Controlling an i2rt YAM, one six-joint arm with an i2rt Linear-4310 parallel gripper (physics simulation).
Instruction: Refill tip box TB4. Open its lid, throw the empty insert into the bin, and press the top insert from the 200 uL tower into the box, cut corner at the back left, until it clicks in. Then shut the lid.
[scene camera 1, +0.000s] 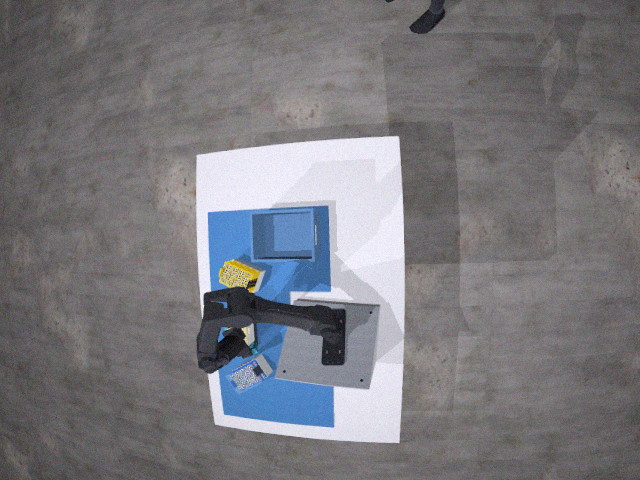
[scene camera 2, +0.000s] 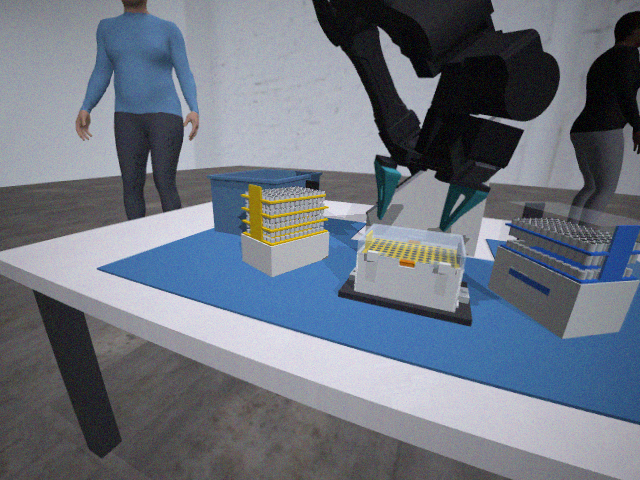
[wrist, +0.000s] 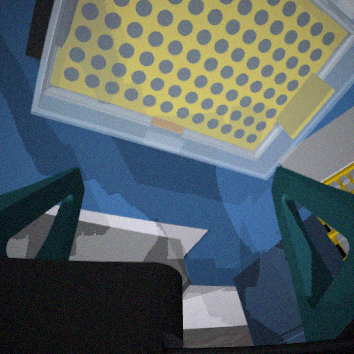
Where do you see my gripper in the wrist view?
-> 177, 177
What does my gripper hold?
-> Nothing.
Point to my gripper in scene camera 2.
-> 411, 224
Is my gripper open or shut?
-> Open.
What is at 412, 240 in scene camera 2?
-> A clear lid.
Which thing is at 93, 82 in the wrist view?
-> A clear lid.
